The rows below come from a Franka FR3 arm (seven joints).
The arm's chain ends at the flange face. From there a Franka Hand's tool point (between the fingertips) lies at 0.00 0.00 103.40 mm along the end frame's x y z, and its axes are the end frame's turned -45 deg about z.
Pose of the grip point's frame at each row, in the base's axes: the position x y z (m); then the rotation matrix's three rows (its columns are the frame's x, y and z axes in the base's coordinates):
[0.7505, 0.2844, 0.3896], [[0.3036, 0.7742, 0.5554], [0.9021, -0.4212, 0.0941], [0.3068, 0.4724, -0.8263]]
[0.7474, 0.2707, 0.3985], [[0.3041, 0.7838, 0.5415], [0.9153, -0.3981, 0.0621], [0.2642, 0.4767, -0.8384]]
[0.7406, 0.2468, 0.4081], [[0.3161, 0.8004, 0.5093], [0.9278, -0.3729, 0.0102], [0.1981, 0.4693, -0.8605]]
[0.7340, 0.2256, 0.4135], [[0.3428, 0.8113, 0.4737], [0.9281, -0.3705, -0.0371], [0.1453, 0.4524, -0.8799]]
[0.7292, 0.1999, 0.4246], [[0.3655, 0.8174, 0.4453], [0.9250, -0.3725, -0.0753], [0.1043, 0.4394, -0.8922]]
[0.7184, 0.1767, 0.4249], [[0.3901, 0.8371, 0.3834], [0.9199, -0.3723, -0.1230], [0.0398, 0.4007, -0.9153]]
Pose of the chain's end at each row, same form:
[0.6931, 0.2747, 0.4750], [[0.7621, 0.3328, 0.5554], [0.3400, -0.9357, 0.0941], [0.5510, 0.1171, -0.8263]]
[0.6914, 0.2643, 0.4852], [[0.7693, 0.3392, 0.5415], [0.3657, -0.9287, 0.0621], [0.5239, 0.1503, -0.8384]]
[0.6879, 0.2457, 0.4971], [[0.7895, 0.3425, 0.5093], [0.3924, -0.9197, 0.0102], [0.4719, 0.1918, -0.8605]]
[0.6850, 0.2294, 0.5045], [[0.8161, 0.3313, 0.4737], [0.3943, -0.9182, -0.0371], [0.4226, 0.2172, -0.8799]]
[0.6832, 0.2077, 0.5169], [[0.8364, 0.3195, 0.4453], [0.3907, -0.9175, -0.0753], [0.3845, 0.2370, -0.8922]]
[0.6788, 0.1894, 0.5195], [[0.8678, 0.3161, 0.3834], [0.3872, -0.9137, -0.1230], [0.3115, 0.2552, -0.9153]]

